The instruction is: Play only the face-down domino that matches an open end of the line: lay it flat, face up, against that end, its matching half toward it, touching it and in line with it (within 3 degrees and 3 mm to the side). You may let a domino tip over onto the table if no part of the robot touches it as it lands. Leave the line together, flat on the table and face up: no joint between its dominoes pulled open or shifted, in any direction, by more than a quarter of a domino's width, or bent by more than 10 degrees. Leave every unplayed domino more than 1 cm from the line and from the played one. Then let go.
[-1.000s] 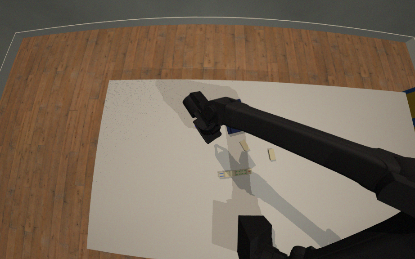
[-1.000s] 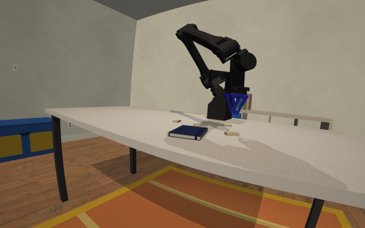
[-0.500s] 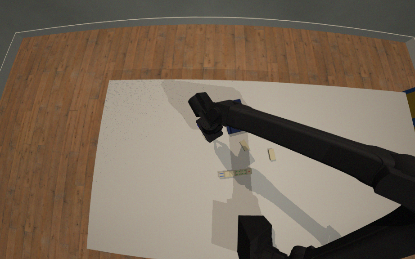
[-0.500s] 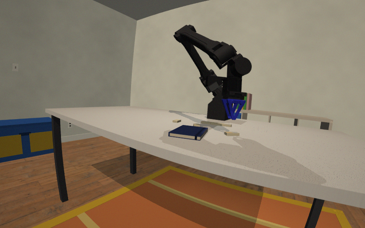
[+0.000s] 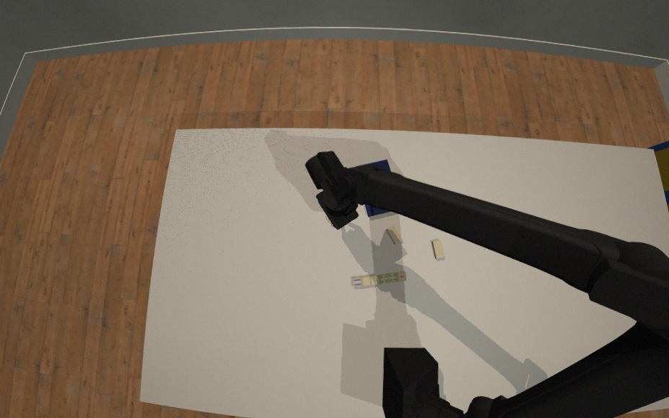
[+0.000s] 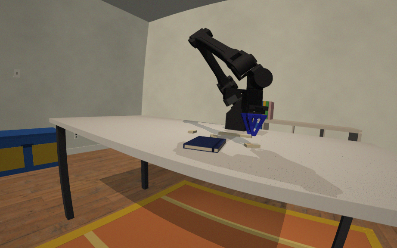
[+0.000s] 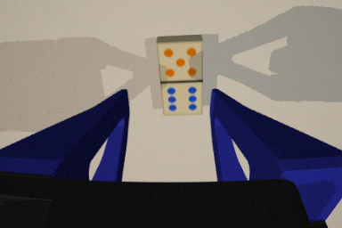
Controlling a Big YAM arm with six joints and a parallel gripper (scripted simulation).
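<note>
Now: the domino 10 mm behind my hand, 10 mm to the left of it and 50 mm below it. Round my hand: dark blue book (70 mm ahead, 130 mm to the right, 40 mm below).
</note>
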